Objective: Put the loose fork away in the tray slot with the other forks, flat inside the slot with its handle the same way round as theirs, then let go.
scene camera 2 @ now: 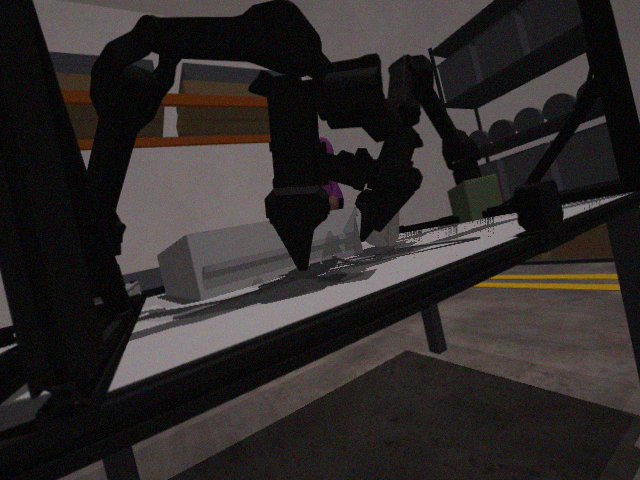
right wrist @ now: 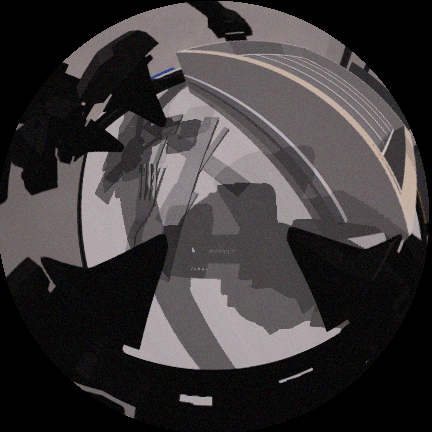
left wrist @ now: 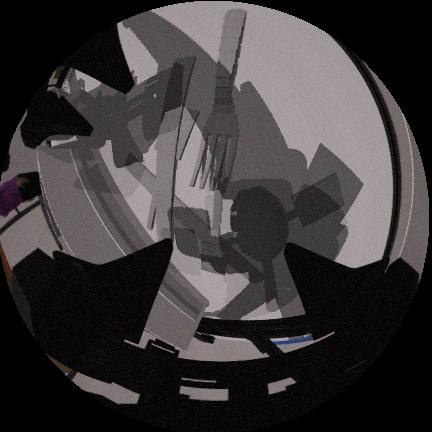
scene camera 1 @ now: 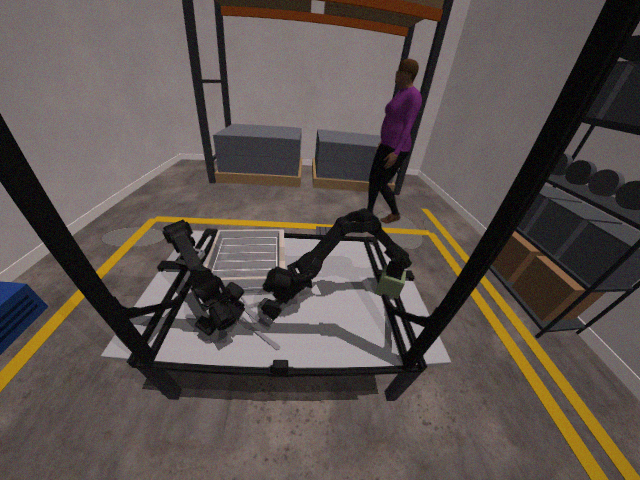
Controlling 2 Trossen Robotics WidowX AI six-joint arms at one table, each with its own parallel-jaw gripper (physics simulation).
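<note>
The loose grey fork [scene camera 1: 268,339] [left wrist: 227,95] [right wrist: 143,207] lies on the table in front of the tray, its handle toward the front in scene camera 1. My left gripper [scene camera 1: 221,308] [scene camera 2: 303,267] [left wrist: 230,247] [right wrist: 139,137] is open and empty, pointing down low near the fork's tine end. My right gripper [scene camera 1: 270,297] [scene camera 2: 373,230] [left wrist: 104,114] [right wrist: 228,237] is open and empty above the table, beside the fork and near the tray. The slotted tray [scene camera 1: 282,258] [scene camera 2: 178,260] [right wrist: 300,100] stands behind both; which slot holds forks is too small to tell.
Long flat pieces [left wrist: 165,175] [right wrist: 192,167] lie close beside the fork. A light mug [scene camera 2: 390,232] stands behind my right gripper in scene camera 2. A green box [scene camera 1: 391,285] [scene camera 2: 474,197] is at the right arm's base. Black frame bars edge the table.
</note>
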